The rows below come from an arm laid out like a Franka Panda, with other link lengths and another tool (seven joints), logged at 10 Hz.
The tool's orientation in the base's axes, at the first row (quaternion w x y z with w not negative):
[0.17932 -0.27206 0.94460 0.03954]
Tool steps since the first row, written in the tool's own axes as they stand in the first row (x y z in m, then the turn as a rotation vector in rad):
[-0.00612 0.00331 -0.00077 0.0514 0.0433 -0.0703]
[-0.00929 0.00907 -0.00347 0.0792 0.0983 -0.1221]
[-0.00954 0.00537 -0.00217 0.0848 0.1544 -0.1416]
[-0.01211 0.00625 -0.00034 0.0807 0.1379 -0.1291]
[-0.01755 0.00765 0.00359 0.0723 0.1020 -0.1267]
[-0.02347 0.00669 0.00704 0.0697 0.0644 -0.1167]
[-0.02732 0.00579 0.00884 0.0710 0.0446 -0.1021]
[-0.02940 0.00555 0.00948 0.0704 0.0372 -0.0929]
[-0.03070 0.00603 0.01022 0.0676 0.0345 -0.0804]
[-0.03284 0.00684 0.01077 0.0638 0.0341 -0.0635]
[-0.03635 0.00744 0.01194 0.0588 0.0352 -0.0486]
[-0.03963 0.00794 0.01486 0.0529 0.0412 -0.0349]
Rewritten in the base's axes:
[0.00283 0.00574 0.00285 -0.0857 -0.0010 0.0461]
[0.00143 0.01174 0.00638 -0.1530 0.0228 0.0831]
[0.00399 0.00895 0.00534 -0.1933 0.0643 0.0980]
[0.00613 0.01130 0.00454 -0.1774 0.0545 0.0882]
[0.01092 0.01588 0.00280 -0.1510 0.0286 0.0898]
[0.01719 0.01862 0.00174 -0.1259 -0.0003 0.0822]
[0.02127 0.02009 0.00147 -0.1119 -0.0152 0.0686]
[0.02323 0.02104 0.00162 -0.1046 -0.0196 0.0604]
[0.02424 0.02222 0.00139 -0.0970 -0.0184 0.0498]
[0.02567 0.02407 0.00163 -0.0884 -0.0139 0.0355]
[0.02849 0.02654 0.00179 -0.0803 -0.0079 0.0233]
[0.03174 0.02911 0.00024 -0.0745 0.0025 0.0125]

